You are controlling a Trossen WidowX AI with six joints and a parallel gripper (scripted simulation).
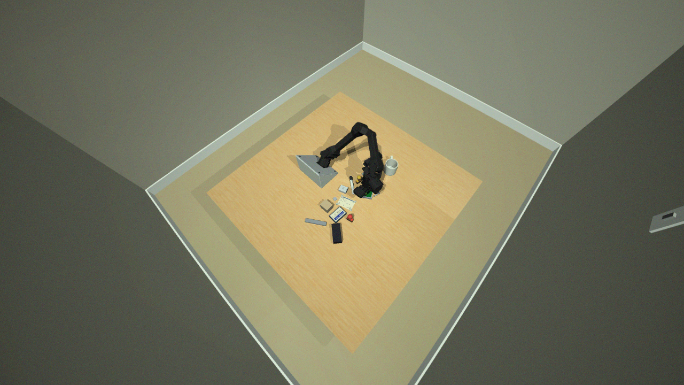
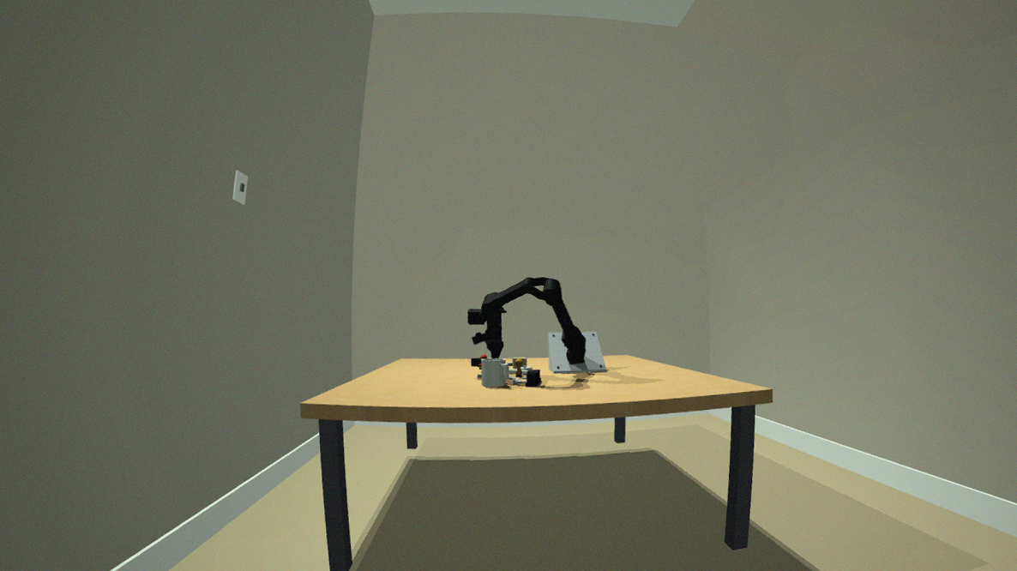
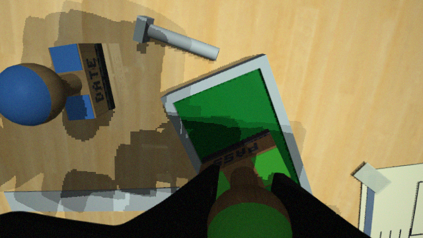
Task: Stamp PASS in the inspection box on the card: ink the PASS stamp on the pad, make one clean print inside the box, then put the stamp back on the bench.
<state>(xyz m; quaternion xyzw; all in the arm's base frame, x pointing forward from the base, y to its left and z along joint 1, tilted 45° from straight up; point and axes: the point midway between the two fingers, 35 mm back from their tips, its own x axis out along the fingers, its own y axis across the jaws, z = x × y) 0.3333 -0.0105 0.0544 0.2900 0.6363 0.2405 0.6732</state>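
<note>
Now: gripper tip 40 mm above the green ink pad. Also, from my gripper tip: blue date stamp: 90 mm to the left, 30 mm ahead, 20 mm below; pass stamp: right at my gripper tip; yellow hold stamp: 90 mm behind, 50 mm to the left, 20 mm below.
</note>
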